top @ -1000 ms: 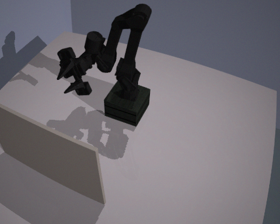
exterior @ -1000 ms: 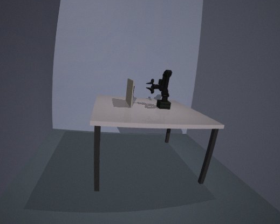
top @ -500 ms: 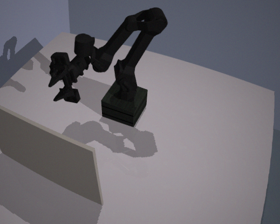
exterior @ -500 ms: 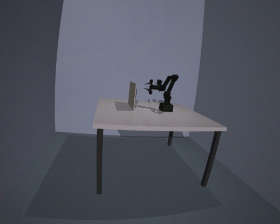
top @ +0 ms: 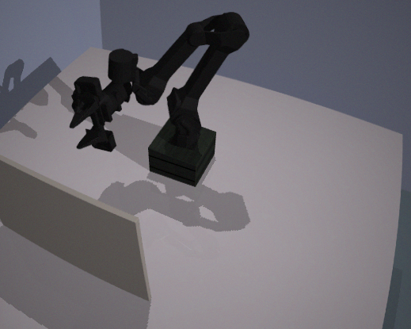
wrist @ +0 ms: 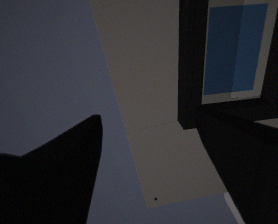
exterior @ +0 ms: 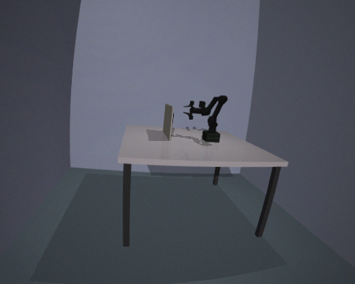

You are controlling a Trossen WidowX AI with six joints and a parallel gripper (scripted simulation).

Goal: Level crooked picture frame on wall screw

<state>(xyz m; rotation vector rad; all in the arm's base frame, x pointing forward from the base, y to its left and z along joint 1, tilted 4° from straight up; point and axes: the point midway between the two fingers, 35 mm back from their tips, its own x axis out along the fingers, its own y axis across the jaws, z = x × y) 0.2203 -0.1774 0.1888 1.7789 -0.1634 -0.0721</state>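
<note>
Now: the picture frame 13 cm ahead of my gripper tip, 11 cm below it and 1 cm to the right of it. Also, from my gripper tip: wall panel: 14 cm ahead, 12 cm below, 1 cm to the right.
</note>
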